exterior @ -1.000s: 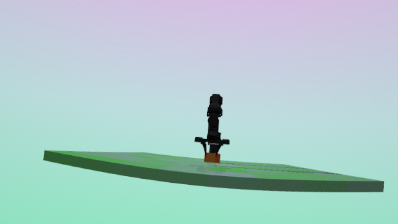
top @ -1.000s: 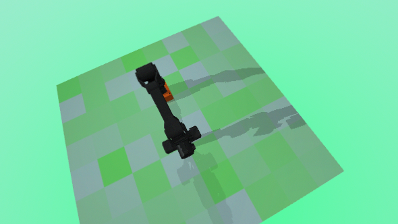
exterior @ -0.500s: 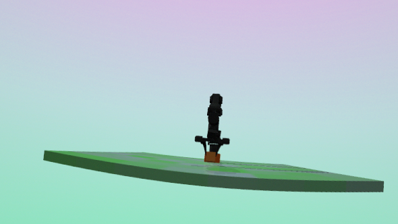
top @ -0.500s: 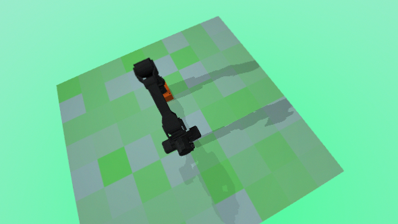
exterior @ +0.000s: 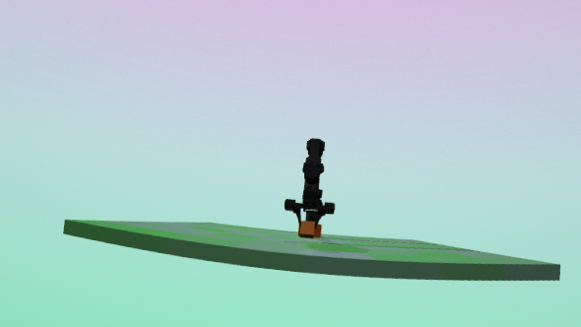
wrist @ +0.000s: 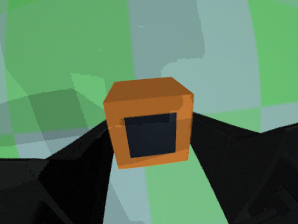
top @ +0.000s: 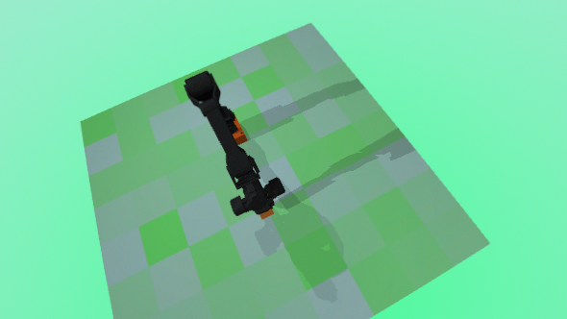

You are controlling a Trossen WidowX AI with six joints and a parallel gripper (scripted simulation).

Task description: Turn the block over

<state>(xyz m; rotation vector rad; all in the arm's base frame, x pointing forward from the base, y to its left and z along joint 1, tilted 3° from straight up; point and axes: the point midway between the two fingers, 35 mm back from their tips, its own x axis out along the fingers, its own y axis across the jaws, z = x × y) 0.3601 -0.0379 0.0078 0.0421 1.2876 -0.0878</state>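
The orange block is 10 mm above my gripper tip.
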